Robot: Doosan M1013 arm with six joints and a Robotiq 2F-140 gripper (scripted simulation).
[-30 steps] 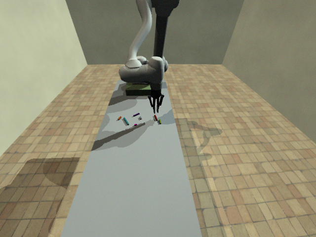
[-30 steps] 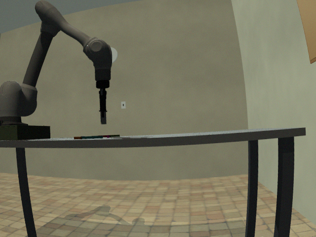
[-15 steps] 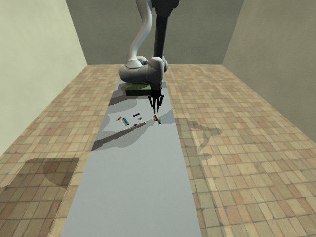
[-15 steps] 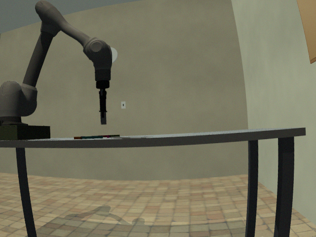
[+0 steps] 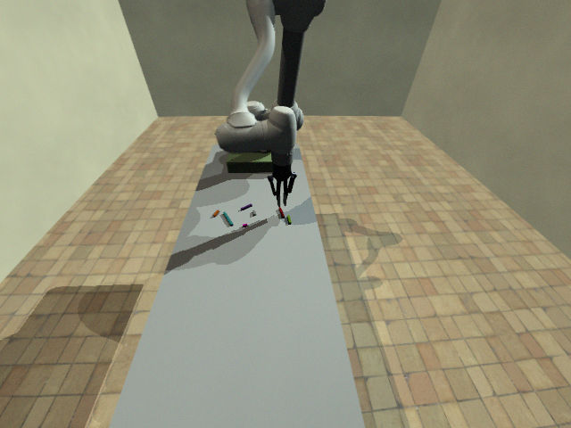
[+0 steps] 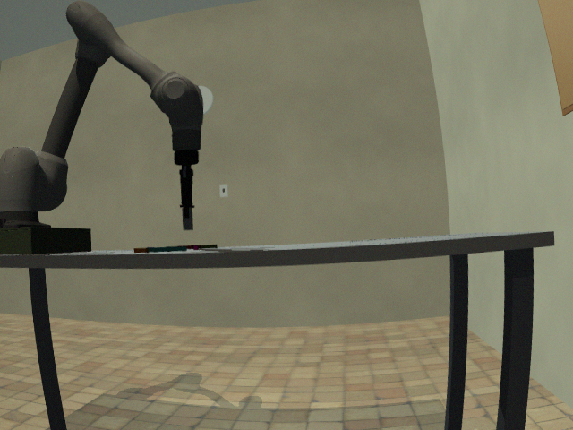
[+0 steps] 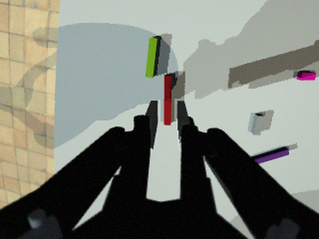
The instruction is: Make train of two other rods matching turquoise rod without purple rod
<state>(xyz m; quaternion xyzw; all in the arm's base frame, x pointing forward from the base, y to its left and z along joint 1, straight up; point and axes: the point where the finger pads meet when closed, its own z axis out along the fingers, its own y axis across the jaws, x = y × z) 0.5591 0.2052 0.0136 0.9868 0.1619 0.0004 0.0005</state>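
Right now my hand is 80 mm above the red rod. From my hand the other things lie so: grey rod 10 mm ahead, 140 mm to the right, 80 mm below; lime rod 50 mm ahead, 40 mm to the left, 80 mm below; purple rod 30 mm behind, 180 mm to the right, 80 mm below.
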